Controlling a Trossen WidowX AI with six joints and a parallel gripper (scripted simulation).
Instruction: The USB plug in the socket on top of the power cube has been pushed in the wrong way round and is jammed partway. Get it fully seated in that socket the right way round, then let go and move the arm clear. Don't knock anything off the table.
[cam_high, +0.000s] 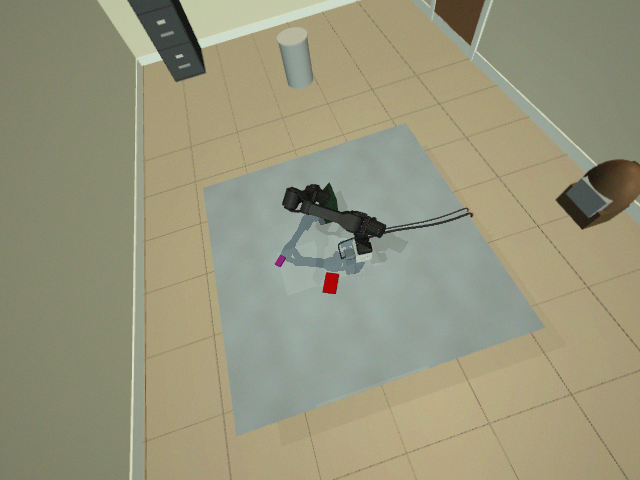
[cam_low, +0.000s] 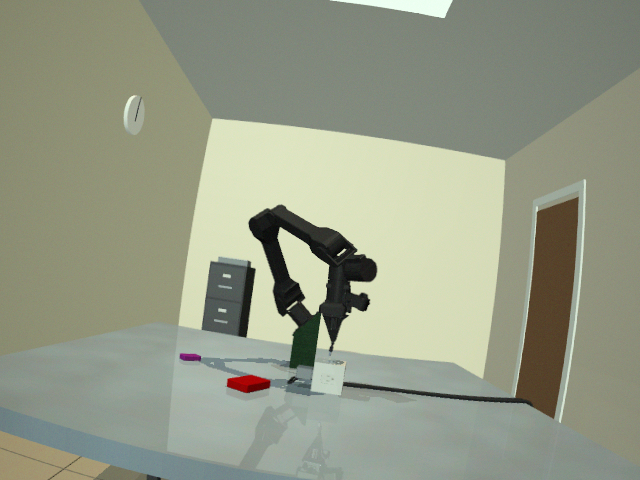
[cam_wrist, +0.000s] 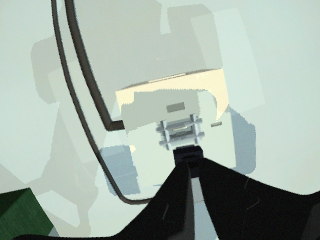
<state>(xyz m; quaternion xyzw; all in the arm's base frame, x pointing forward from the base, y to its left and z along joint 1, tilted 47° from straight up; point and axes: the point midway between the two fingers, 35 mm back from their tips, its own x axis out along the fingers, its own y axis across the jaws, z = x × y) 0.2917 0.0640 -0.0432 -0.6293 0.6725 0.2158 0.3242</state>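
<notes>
The dark USB plug is 20 mm below my gripper tip. Round my gripper tip: red block (90 mm ahead, 190 mm to the right, 120 mm below); then small magenta block (110 mm behind, 390 mm to the right, 120 mm below).
</notes>
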